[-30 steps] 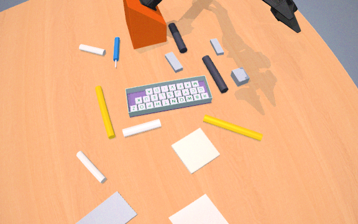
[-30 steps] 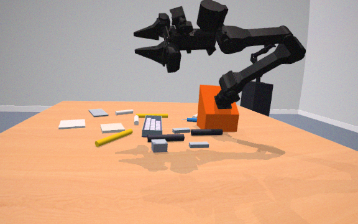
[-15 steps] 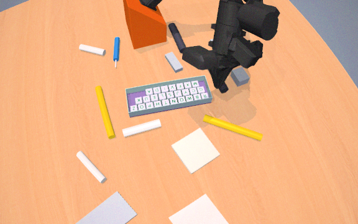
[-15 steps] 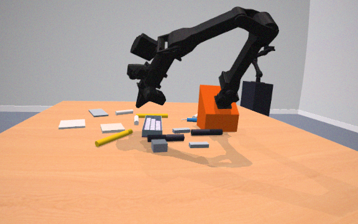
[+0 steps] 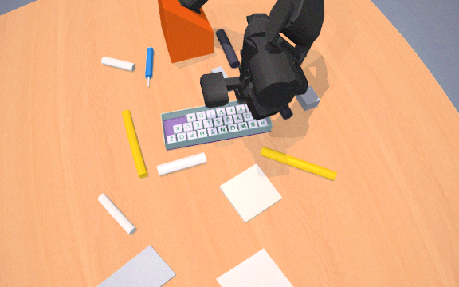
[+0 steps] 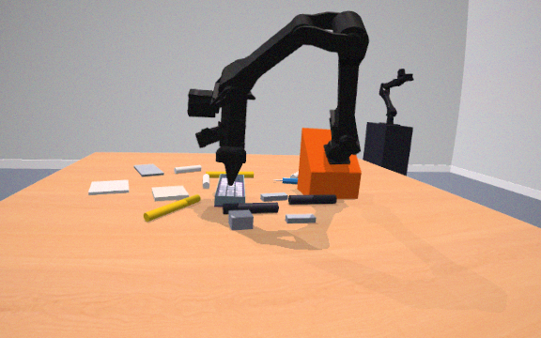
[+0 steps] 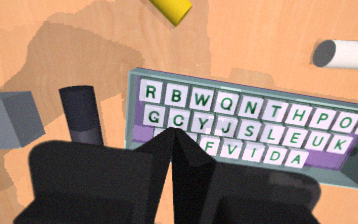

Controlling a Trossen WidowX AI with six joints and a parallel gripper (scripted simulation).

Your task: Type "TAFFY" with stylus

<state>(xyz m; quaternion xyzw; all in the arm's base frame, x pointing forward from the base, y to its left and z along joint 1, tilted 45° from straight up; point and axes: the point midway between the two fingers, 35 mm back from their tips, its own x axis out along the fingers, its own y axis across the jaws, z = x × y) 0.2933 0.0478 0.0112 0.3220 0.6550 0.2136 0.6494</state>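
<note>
The stylus is 20 cm behind my gripper tip, 17 cm to the right of it and 3 cm below it.
</note>
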